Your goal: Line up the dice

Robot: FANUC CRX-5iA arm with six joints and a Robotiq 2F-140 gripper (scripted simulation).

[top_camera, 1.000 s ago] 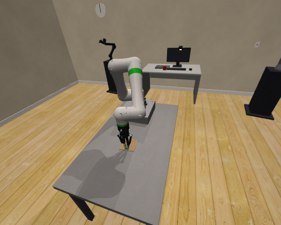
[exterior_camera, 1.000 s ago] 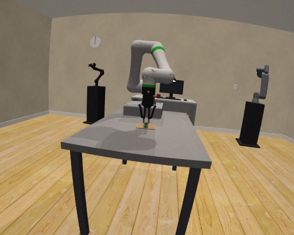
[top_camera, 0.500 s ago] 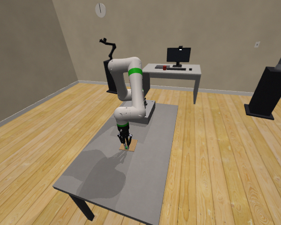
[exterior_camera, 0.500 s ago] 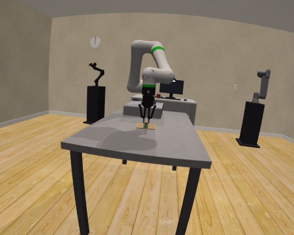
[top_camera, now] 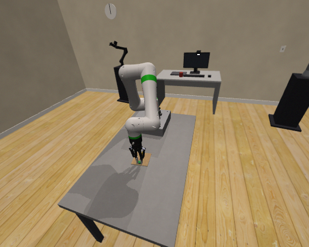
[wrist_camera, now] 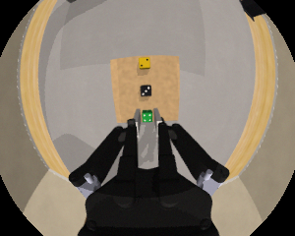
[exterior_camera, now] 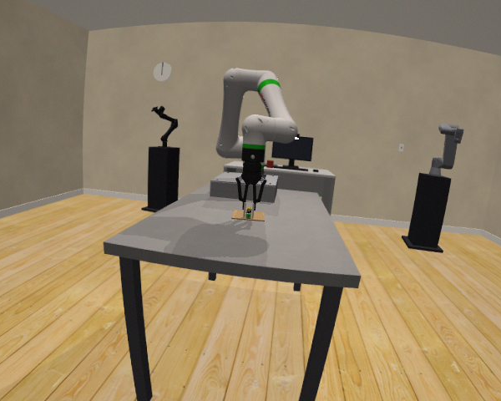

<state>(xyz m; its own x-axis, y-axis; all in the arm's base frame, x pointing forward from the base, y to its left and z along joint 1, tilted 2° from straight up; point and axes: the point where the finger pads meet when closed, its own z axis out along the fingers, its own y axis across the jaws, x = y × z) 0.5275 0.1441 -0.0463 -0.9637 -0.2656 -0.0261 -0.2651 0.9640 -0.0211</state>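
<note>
Right now my hand is 3 cm above the green die. Also, from my hand: tan mat (5 cm behind, 4 cm below, 1 cm to the right); then black die (5 cm behind, 3 cm below, 1 cm to the right); then yellow die (10 cm behind, 3 cm to the right, 3 cm below).
</note>
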